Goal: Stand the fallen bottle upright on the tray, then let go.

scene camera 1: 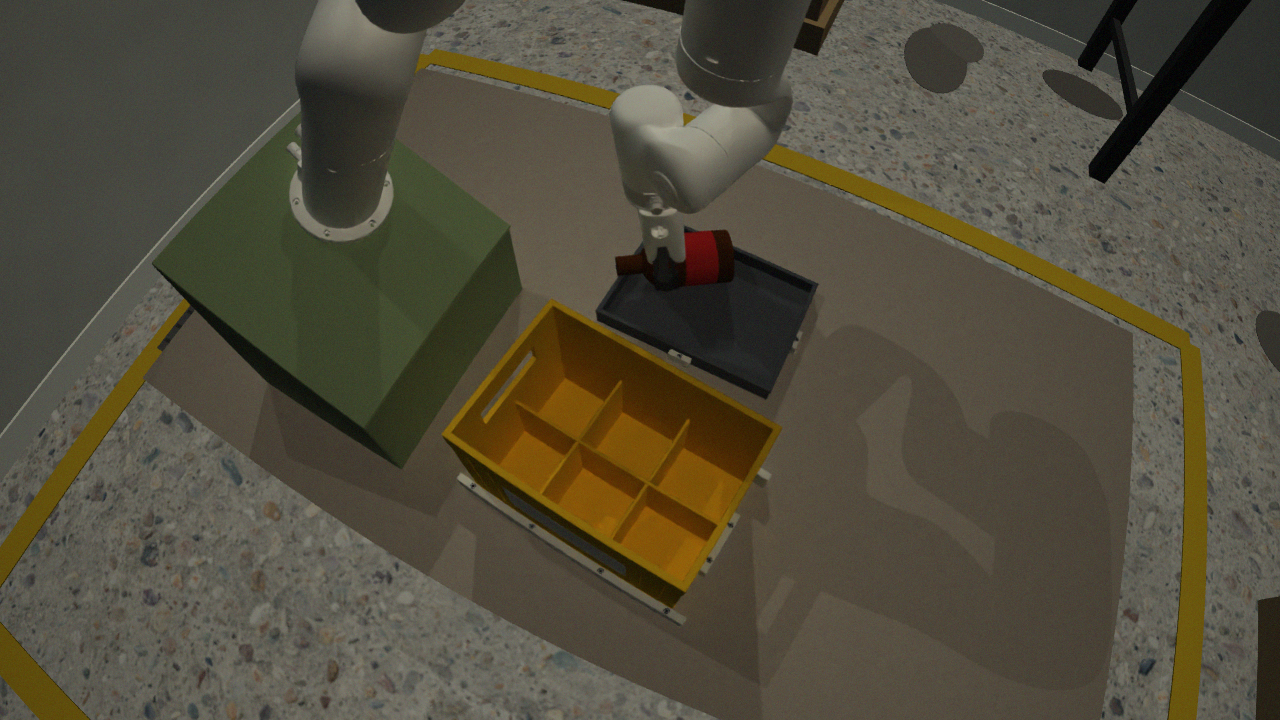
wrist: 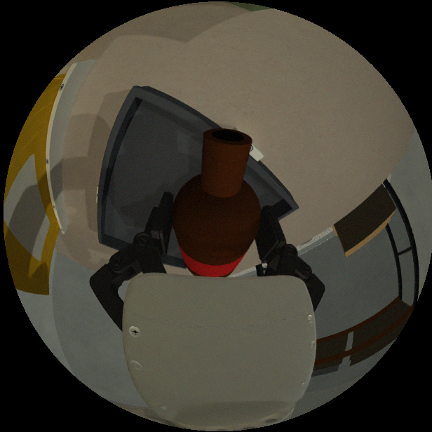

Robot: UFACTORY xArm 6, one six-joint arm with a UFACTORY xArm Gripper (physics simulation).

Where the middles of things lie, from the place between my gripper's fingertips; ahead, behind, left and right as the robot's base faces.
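That brown bottle (scene camera 1: 709,259) is 20 mm to the left of my hand, and it's 10 mm ahead of my hand as well.
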